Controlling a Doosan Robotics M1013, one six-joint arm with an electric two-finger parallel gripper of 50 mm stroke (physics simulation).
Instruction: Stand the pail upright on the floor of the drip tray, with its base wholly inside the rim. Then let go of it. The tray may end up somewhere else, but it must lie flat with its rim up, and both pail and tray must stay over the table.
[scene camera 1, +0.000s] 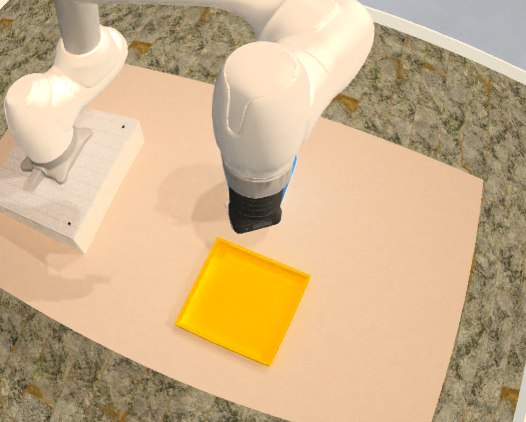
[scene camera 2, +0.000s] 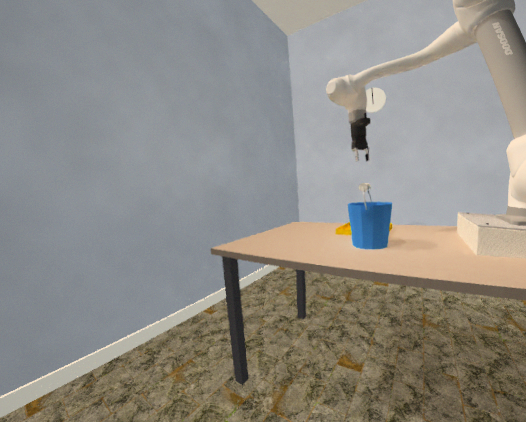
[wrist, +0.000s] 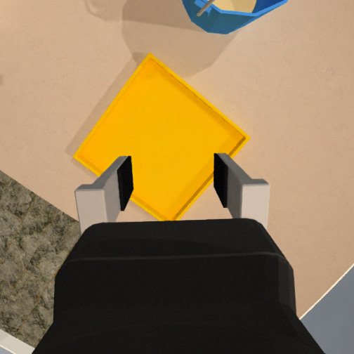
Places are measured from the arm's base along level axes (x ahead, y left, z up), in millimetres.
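Pixels of known places: gripper, fingertip midpoint: (scene camera 1: 249, 220) (scene camera 2: 362, 160); arm's base, link origin: (scene camera 1: 56, 151).
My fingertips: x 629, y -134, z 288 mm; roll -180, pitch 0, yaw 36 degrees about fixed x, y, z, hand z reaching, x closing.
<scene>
Ahead of a thing's pixels: the offset from my fingertips to its middle. "spot": to the spot under its first point. Level surfaces: height alone.
The blue pail @[spot: 78 mm back, 322 mm left, 282 mm down] (scene camera 2: 370, 226) (wrist: 222, 22) stands upright on the table beside the drip tray, with its handle and pale grip raised above the rim in the second scene view. In the first scene view the arm hides most of it; a blue sliver of the pail @[spot: 19 mm ahead, 223 mm left, 213 mm down] (scene camera 1: 290, 179) shows. The yellow drip tray @[5 mm ahead, 47 mm right, 360 mm down] (scene camera 1: 242, 302) (scene camera 2: 343, 229) (wrist: 162, 135) lies flat, rim up, on the table. My gripper (scene camera 2: 362, 156) (wrist: 172, 171) is open and empty, pointing down, high above the table and higher than the pail's handle. Its fingertips are hidden in the first scene view.
The table @[374 mm down] (scene camera 1: 390, 260) (scene camera 2: 300, 245) (wrist: 300, 100) carries the pail, the tray and the robot's pale base block (scene camera 1: 107, 175) (scene camera 2: 492, 240). The arm reaches from the base over the table. A wall stands beyond the table in the second scene view.
</scene>
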